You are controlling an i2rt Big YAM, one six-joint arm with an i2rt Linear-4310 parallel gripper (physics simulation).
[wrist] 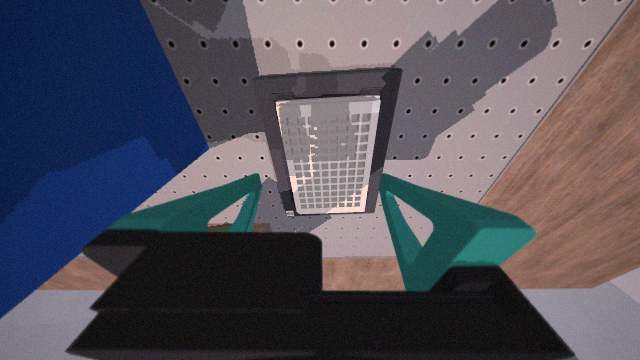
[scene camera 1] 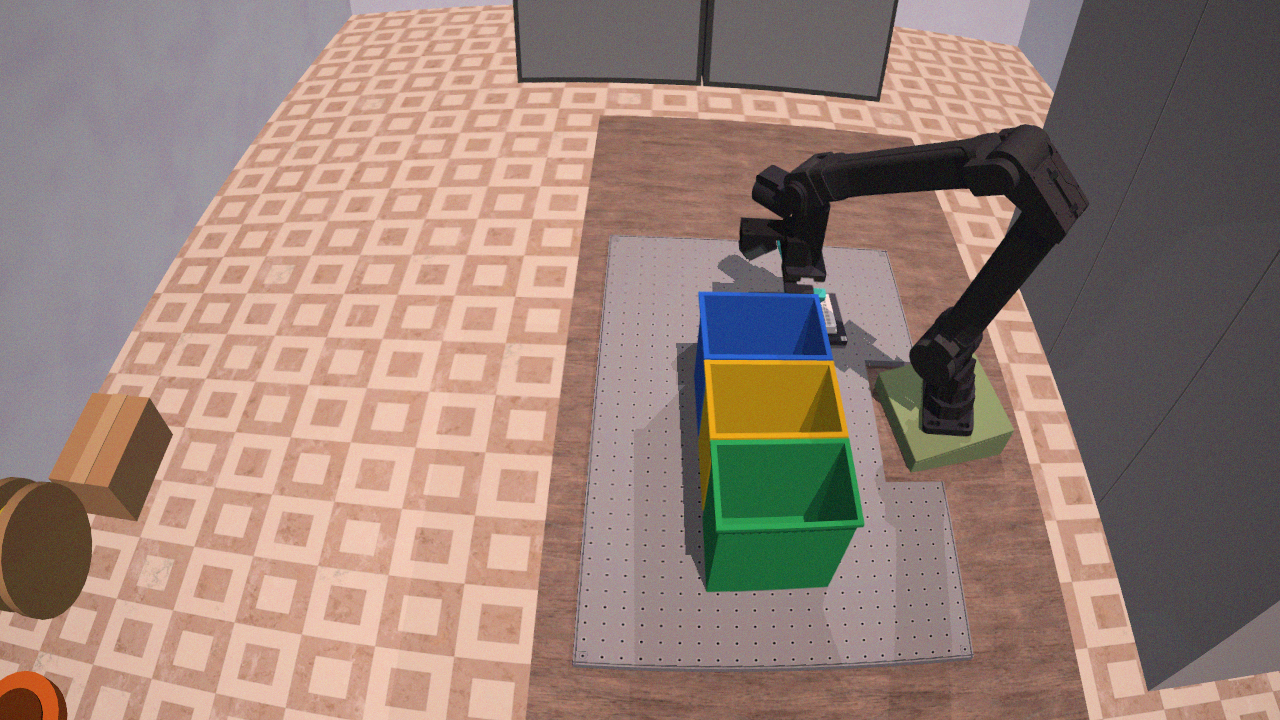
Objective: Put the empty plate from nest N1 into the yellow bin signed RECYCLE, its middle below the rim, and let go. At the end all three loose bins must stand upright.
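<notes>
The white gridded plate lies flat in its dark nest, beside the blue bin; the nest's small label is unreadable. The yellow bin stands upright between the upright blue bin and green bin. No RECYCLE sign shows. My gripper is open and empty. In the wrist view its teal fingertips stand apart on either side of the plate, seemingly above it. In the scene view the blue bin and gripper body hide part of the fingers.
The bins stand in a close row on the grey perforated board. The blue bin's wall is close to the nest and to my gripper's left side in the wrist view. The arm's green base block stands right of the bins.
</notes>
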